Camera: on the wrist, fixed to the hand. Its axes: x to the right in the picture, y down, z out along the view.
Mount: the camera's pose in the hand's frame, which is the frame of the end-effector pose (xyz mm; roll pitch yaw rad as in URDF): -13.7 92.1 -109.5 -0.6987 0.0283 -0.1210
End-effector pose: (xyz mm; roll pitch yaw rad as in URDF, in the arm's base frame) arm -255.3 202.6 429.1 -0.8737 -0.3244 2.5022
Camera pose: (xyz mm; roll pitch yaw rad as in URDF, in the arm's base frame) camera -266.1 241.6 291.2 -1.5326 -0.3971 2.3945
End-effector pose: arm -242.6 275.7 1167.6 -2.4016 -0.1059 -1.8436
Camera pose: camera -375.0 328.9 1184.8 -3.1098 -0.2081 -1.7720
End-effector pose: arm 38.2 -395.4 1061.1 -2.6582 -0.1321 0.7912
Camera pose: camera 117.8 -503.2 1113.0 2.9115 -0.2127 0.8872
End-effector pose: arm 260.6 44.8 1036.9 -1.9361 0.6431 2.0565
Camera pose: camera 398.4 73.3 1007.6 -2.6225 0.5199 2.0757
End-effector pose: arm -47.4 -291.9 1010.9 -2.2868 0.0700 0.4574
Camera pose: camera 3.7 -426.2 1014.2 -2.9829 -0.0399 0.5153
